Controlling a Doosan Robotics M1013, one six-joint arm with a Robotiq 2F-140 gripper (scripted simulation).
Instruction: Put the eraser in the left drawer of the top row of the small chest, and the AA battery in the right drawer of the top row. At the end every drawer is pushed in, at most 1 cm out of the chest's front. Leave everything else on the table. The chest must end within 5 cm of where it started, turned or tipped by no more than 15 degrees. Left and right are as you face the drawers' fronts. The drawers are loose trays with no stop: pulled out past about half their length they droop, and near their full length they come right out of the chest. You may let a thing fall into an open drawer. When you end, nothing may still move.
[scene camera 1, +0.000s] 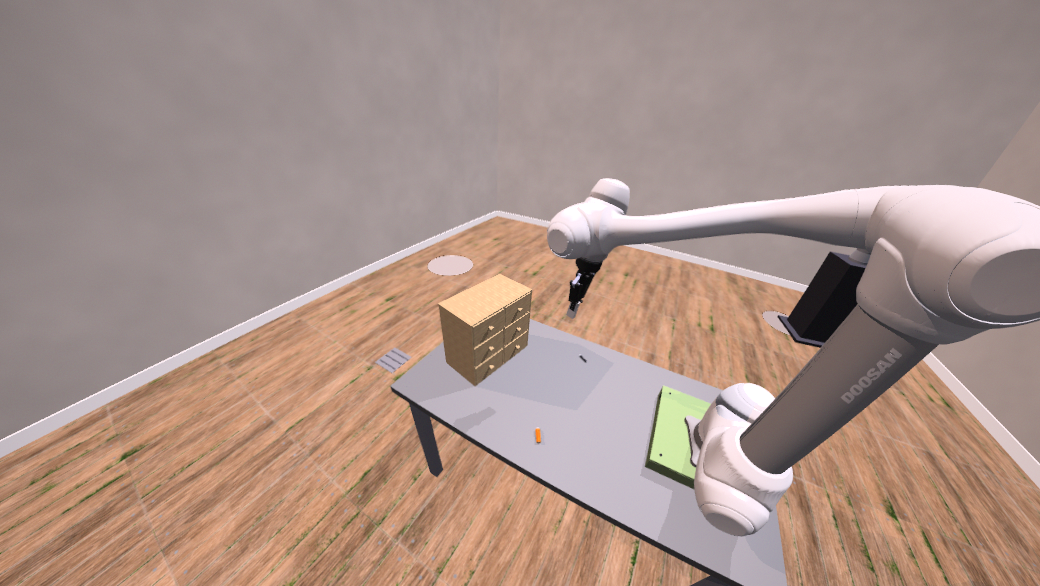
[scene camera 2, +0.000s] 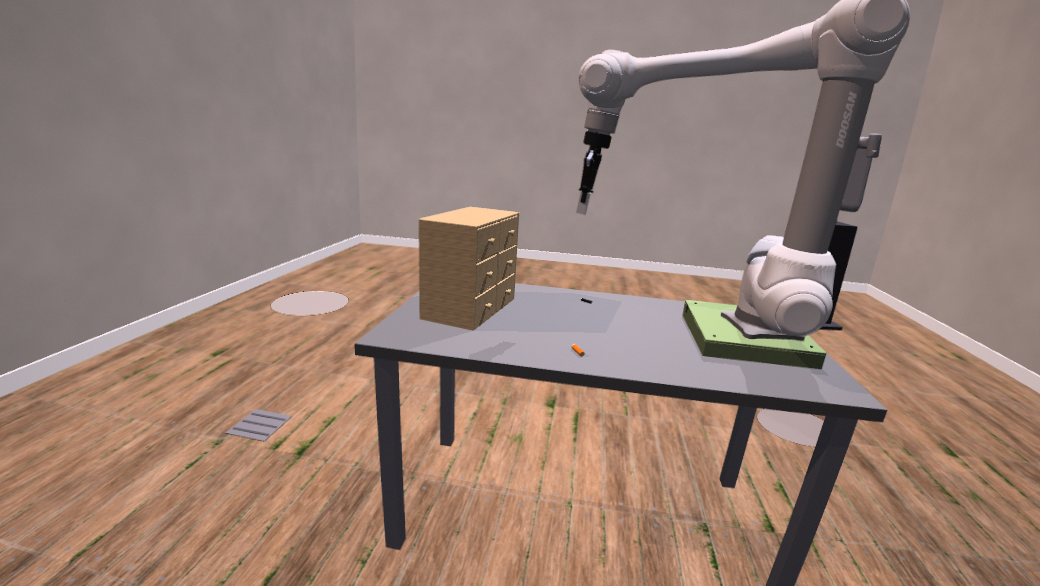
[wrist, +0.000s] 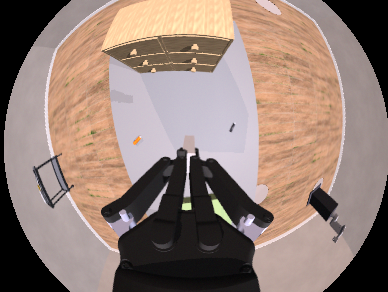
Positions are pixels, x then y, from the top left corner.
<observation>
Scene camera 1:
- gripper: 570, 316
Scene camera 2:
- gripper: 580, 213
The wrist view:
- gripper: 189, 143
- drawer: 179, 43
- drawer: 150, 45
</observation>
